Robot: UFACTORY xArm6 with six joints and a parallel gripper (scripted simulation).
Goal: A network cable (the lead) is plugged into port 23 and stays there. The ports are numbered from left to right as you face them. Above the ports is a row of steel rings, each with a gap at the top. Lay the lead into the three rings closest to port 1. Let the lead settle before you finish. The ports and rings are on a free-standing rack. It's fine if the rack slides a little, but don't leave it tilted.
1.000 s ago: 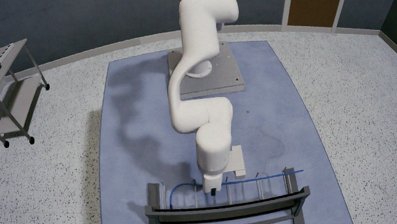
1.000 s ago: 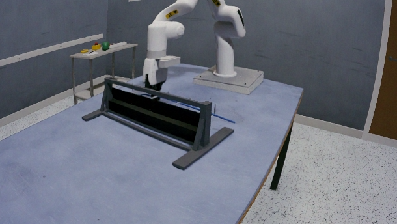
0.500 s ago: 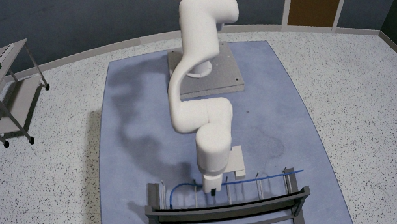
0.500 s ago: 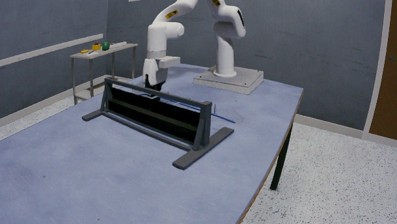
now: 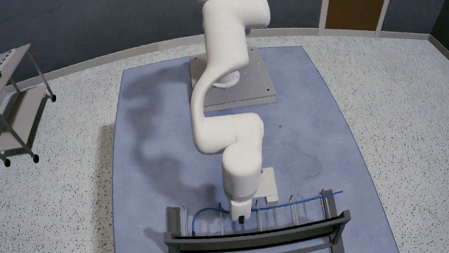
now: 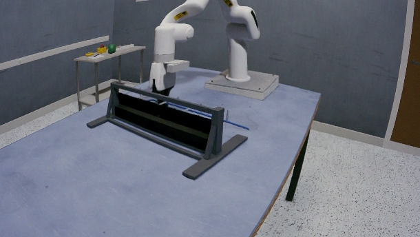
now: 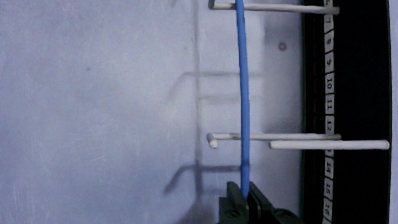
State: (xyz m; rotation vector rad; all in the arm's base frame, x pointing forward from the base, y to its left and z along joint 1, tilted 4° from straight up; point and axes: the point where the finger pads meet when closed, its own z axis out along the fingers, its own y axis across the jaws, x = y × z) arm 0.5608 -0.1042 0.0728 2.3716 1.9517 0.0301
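My gripper is now 10 cm short of the rack, 3 cm to the right of it and 1 cm above it.
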